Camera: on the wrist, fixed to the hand. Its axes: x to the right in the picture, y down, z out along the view.
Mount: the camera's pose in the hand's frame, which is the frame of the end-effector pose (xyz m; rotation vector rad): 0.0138 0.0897 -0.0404 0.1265 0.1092 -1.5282
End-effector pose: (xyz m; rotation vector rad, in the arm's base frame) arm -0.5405 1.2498 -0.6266 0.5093 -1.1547 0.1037
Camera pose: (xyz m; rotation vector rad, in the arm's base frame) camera -0.5306 1.3441 -0.5969 1.3479 -0.4148 -1.1002
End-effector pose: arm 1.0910 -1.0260 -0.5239 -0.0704 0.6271 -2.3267
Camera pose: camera 1.1283 -1.0744 -0.6022 0.3134 -0.3117 2.3280
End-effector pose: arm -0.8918 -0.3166 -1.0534 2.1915 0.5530 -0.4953
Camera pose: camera -0.8256 -0.3340 -0.9814 1.4982 2.2709 -1.1530
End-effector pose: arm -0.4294 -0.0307 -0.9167 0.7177 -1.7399 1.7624
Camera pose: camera -0.5026 0.0095 -0.9706 1.4055 -0.5181 0.7443
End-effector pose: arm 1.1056 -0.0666 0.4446 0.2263 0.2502 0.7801
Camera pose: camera 1.0433 0.0095 0.4306 0.0588 0.4747 -0.7420
